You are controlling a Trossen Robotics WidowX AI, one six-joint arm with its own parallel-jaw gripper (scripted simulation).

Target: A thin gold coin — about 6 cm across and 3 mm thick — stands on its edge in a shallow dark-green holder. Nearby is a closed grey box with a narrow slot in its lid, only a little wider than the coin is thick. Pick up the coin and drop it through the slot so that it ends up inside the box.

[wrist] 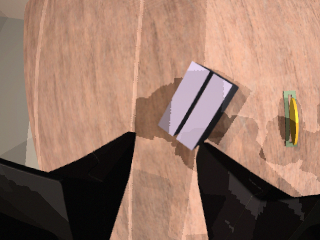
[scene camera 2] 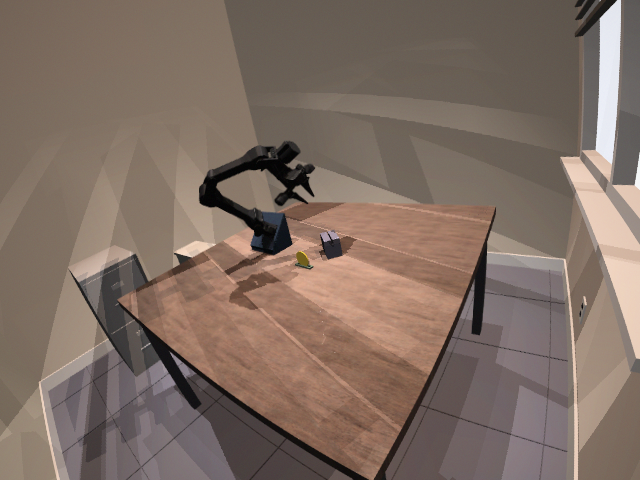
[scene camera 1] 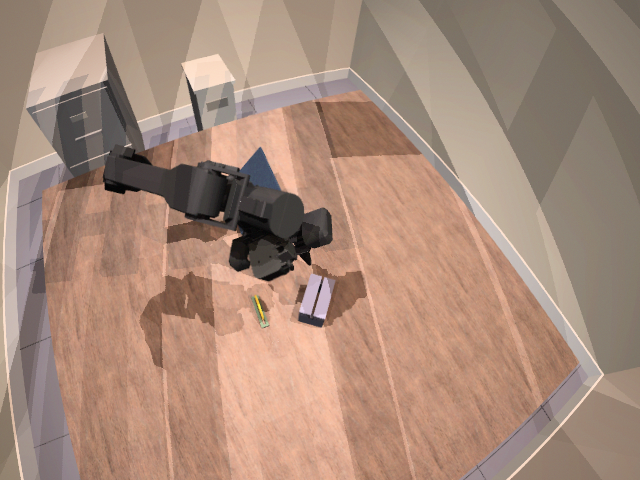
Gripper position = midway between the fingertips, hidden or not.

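Observation:
Scene camera 1: my gripper (scene camera 1: 301, 266). Scene camera 2: gripper (scene camera 2: 310, 200). Wrist view: gripper (wrist: 167, 145).

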